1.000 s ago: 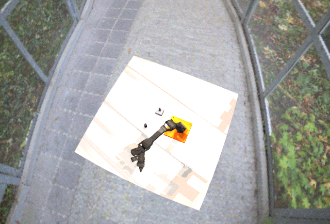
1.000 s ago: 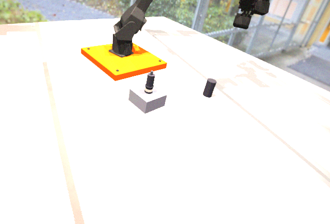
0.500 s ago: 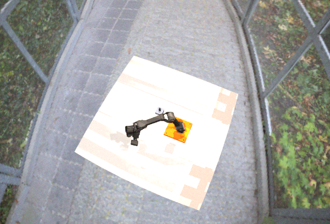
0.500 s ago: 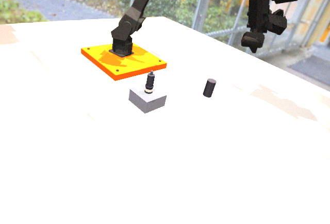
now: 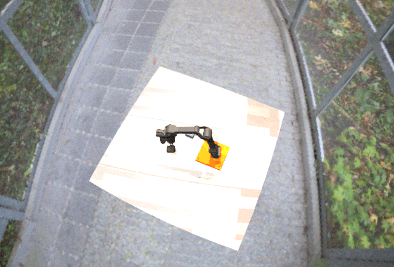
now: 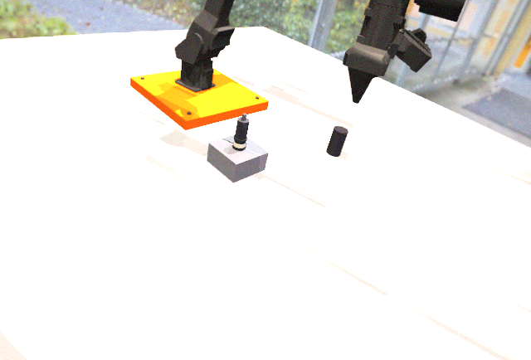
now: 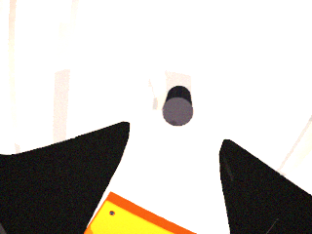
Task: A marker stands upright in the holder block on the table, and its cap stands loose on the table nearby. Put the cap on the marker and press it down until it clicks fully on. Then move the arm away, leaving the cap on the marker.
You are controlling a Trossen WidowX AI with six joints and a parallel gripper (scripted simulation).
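Right now the marker cap is 10 mm behind my gripper tip and 90 mm below it.
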